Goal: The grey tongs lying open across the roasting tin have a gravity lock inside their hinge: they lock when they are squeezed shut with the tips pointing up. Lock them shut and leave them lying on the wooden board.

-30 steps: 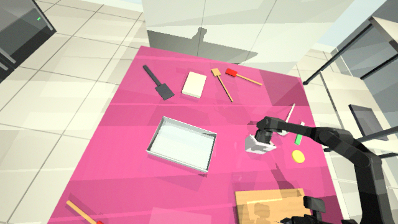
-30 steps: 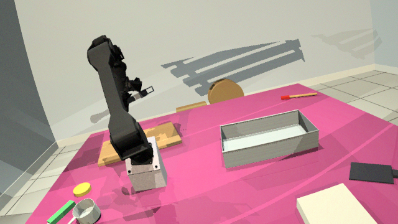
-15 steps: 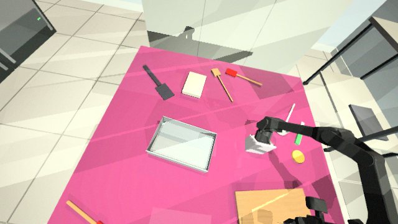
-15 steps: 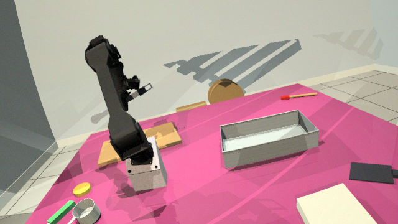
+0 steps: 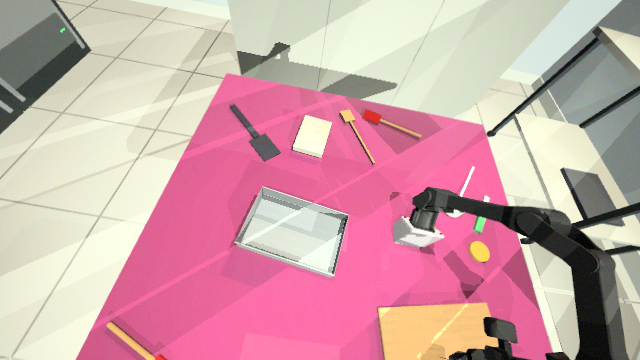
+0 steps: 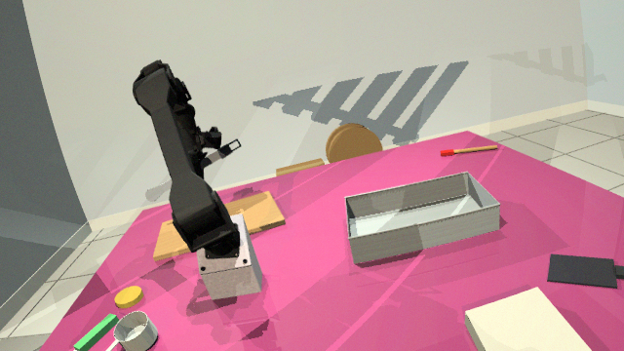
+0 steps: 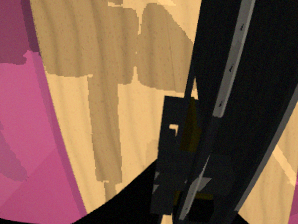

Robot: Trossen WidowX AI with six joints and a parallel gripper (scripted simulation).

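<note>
Right now my gripper tip is 12 cm above the wooden board. The rest, counted from my gripper tip: yellow disc: 14 cm behind, 33 cm to the right, 12 cm below; then beige block: 55 cm ahead, 63 cm to the right, 12 cm below; then grey roasting tin: 51 cm ahead, 22 cm to the right, 10 cm below.
</note>
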